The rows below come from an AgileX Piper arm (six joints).
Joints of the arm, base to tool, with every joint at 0 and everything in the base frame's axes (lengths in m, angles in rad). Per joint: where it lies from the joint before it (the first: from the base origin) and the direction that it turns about. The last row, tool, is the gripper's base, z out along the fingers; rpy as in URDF.
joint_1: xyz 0 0 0.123 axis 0 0 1
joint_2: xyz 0 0 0 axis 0 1 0
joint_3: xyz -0.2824 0 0.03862 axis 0 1 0
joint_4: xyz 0.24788 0 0.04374 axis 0.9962 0 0.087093
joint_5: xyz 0 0 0 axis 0 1 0
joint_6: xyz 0.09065 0 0.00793 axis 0.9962 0 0.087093
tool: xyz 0 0 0 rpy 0 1.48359 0
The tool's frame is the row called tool.
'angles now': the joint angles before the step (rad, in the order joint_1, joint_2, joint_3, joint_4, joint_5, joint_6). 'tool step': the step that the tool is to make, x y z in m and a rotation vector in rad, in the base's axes. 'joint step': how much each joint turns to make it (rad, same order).
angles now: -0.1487 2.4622 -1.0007 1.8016 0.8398 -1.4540
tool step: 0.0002 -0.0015 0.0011 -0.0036 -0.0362 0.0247
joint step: -0.0071 0.0001 -0.0002 -0.0013 0.0162 -0.0446
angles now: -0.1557 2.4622 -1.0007 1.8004 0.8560 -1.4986
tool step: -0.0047 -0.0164 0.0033 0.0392 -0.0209 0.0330
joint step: -0.0638 -0.0001 0.0000 -0.0854 0.0619 -0.0021
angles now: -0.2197 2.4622 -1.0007 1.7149 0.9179 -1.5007
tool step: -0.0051 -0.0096 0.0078 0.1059 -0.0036 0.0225
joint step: -0.0508 -0.0014 -0.0001 -0.0759 0.1128 0.0433
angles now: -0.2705 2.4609 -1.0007 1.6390 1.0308 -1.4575
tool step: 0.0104 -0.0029 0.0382 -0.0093 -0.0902 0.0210
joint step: -0.0031 -0.1115 -0.0003 -0.0332 0.0197 0.0272
